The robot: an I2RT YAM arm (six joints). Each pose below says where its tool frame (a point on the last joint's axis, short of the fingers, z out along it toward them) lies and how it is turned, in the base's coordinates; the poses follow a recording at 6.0 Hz.
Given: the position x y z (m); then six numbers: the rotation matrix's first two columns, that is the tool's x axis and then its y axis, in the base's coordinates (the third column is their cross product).
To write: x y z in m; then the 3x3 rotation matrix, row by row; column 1 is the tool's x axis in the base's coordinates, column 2 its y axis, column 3 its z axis. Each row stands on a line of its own. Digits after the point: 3 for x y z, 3 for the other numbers.
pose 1, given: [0.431 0.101 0.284 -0.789 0.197 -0.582 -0.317 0.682 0.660]
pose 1, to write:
0.431 0.101 0.284
-0.789 -0.317 0.527
0.197 0.682 0.705
-0.582 0.660 -0.476

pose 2, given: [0.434 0.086 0.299 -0.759 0.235 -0.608 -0.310 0.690 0.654]
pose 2, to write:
0.434 0.086 0.299
-0.759 -0.310 0.573
0.235 0.690 0.685
-0.608 0.654 -0.451

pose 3, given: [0.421 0.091 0.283 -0.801 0.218 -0.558 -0.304 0.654 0.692]
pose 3, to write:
0.421 0.091 0.283
-0.801 -0.304 0.516
0.218 0.654 0.724
-0.558 0.692 -0.458

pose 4, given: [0.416 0.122 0.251 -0.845 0.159 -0.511 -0.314 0.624 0.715]
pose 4, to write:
0.416 0.122 0.251
-0.845 -0.314 0.433
0.159 0.624 0.765
-0.511 0.715 -0.477

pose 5, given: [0.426 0.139 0.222 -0.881 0.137 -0.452 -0.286 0.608 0.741]
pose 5, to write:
0.426 0.139 0.222
-0.881 -0.286 0.376
0.137 0.608 0.782
-0.452 0.741 -0.496

